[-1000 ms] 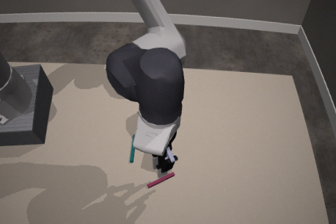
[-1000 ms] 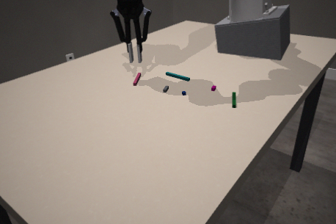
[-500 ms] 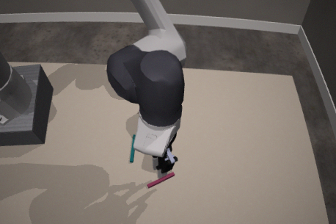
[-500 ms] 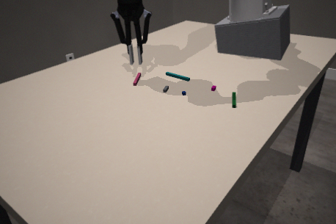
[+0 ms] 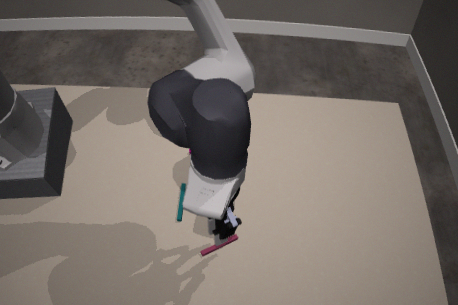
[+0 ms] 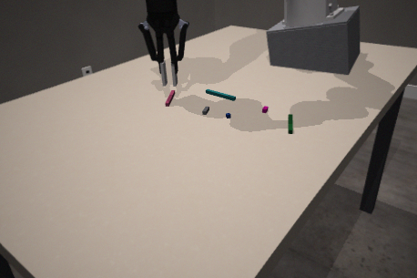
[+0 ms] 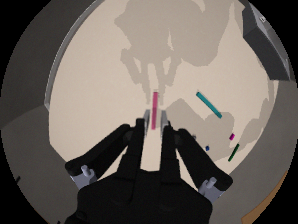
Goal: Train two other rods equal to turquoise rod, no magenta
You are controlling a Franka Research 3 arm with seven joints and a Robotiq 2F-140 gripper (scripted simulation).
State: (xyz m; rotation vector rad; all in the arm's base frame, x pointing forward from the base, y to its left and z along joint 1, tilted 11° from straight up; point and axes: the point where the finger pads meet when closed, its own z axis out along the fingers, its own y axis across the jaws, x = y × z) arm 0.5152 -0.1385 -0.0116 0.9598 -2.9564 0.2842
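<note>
Right now my hand is 7 cm above the pink rod. Round my hand: blue rod 20 cm to the left, 7 cm below, 1 cm behind; turquoise rod 10 cm to the left, 10 cm behind, 7 cm below; grey rod 13 cm to the left, 7 cm below.
</note>
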